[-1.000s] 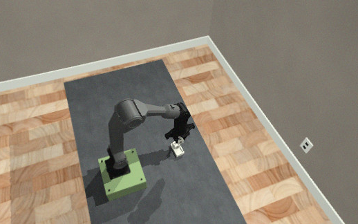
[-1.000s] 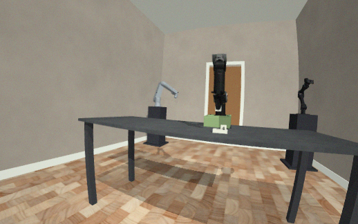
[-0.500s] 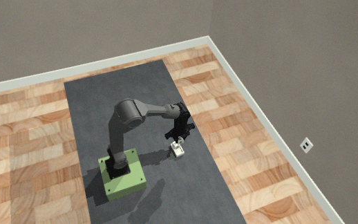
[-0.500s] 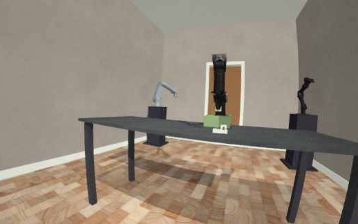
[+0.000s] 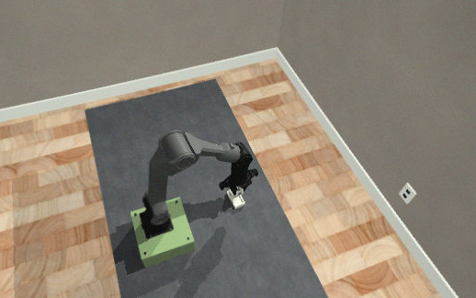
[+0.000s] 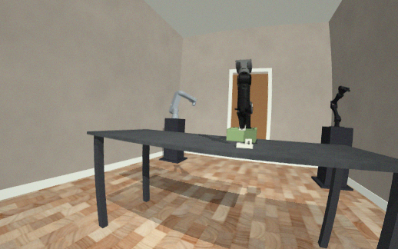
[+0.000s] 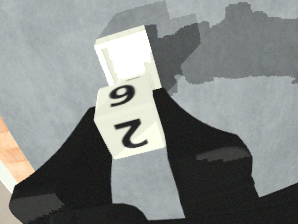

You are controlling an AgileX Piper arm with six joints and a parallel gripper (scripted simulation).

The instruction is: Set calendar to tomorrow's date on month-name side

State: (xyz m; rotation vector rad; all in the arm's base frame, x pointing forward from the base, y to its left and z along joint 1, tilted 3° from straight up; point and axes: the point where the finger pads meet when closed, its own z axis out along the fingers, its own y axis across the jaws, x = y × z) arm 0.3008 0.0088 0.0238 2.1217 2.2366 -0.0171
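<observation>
Now: the calendar tray 80 mm below my hand and 20 mm to the left of it. From my hand the other things lie so: white digit cube (right at my hand).
</observation>
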